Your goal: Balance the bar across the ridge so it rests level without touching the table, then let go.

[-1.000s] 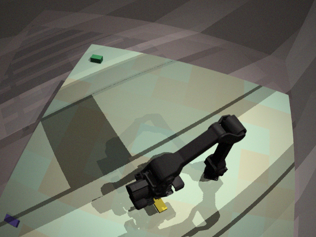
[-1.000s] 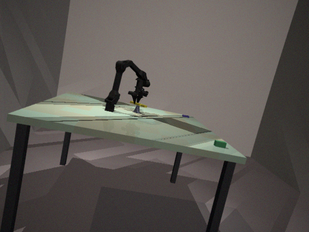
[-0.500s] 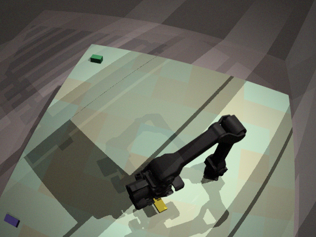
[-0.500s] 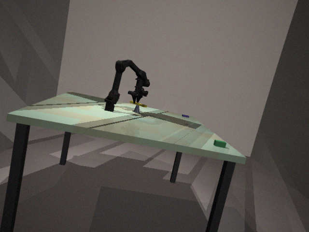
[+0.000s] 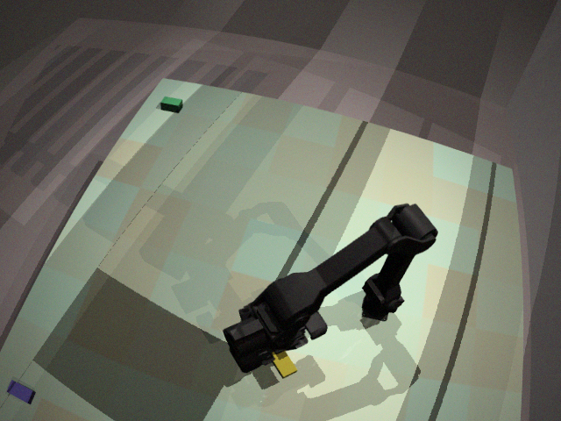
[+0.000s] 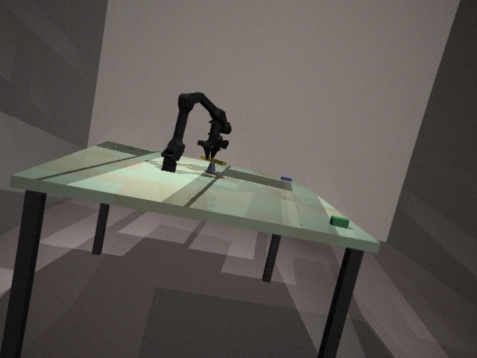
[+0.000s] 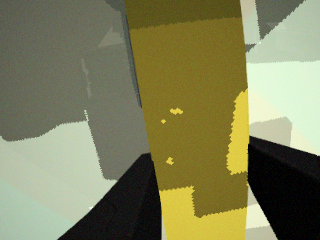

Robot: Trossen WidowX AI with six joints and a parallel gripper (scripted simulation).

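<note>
My gripper tip is 20 mm short of the yellow bar and 20 mm to the left of it. Also, from my gripper tip: green block 540 mm ahead, 700 mm to the right, 50 mm below; purple block 540 mm ahead, 300 mm to the left, 60 mm below.
</note>
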